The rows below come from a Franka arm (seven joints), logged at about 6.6 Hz.
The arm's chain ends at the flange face. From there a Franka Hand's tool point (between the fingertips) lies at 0.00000 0.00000 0.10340 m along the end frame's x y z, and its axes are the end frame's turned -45 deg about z.
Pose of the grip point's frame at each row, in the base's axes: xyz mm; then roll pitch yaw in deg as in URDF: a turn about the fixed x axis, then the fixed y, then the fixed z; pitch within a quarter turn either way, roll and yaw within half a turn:
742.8 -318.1 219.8 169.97 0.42 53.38
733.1 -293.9 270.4 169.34 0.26 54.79
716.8 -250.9 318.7 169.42 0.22 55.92
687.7 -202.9 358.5 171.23 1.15 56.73
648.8 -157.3 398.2 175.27 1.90 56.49
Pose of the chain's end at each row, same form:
728.8 -306.8 321.6 172.57 -6.77 8.86
717.7 -282.5 372.0 172.23 -7.33 10.31
701.3 -239.9 420.3 172.32 -7.30 11.43
675.6 -192.5 460.7 172.96 -5.37 12.15
643.6 -149.7 501.2 175.31 -2.00 11.65

